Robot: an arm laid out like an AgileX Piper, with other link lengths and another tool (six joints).
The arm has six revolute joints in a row. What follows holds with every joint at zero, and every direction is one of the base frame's. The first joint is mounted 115.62 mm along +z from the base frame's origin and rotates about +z. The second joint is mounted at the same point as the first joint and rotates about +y. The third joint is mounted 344.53 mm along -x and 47.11 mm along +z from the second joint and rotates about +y. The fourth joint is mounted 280.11 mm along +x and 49.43 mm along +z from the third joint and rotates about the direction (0.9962, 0, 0.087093). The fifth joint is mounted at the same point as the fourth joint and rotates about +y. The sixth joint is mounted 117.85 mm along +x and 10.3 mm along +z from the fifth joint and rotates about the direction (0.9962, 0, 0.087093). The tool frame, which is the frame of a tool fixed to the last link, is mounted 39.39 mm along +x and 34 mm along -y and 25.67 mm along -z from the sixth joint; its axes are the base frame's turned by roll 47.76, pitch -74.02 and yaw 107.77 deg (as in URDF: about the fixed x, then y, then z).
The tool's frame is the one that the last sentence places.
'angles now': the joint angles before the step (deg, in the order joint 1, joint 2, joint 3, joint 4, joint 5, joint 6). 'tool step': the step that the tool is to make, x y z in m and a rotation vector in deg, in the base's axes. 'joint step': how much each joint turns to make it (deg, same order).
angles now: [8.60, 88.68, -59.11, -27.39, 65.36, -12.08]
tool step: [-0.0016, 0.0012, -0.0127, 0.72, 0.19, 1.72]
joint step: [-0.01, 0.00, 2.45, 0.20, -2.97, -0.65]
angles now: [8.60, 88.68, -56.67, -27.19, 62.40, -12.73]
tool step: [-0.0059, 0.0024, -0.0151, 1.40, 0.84, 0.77]
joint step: [0.00, -0.01, 2.75, 1.13, -2.52, -0.34]
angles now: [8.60, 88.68, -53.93, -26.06, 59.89, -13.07]
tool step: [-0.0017, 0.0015, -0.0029, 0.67, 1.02, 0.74]
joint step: [-0.01, 0.01, 0.34, 1.02, 0.05, -1.38]
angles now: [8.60, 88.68, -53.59, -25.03, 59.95, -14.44]
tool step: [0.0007, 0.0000, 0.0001, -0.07, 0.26, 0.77]
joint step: [0.00, 0.00, 0.00, 0.00, -0.03, -0.81]
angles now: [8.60, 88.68, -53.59, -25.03, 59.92, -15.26]
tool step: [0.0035, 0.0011, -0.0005, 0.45, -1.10, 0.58]
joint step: [-0.01, 0.01, -0.01, 0.01, -1.32, -0.12]
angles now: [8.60, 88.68, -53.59, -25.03, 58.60, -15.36]
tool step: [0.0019, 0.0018, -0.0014, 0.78, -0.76, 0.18]
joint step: [0.00, 0.00, 0.06, 0.51, -1.05, -0.06]
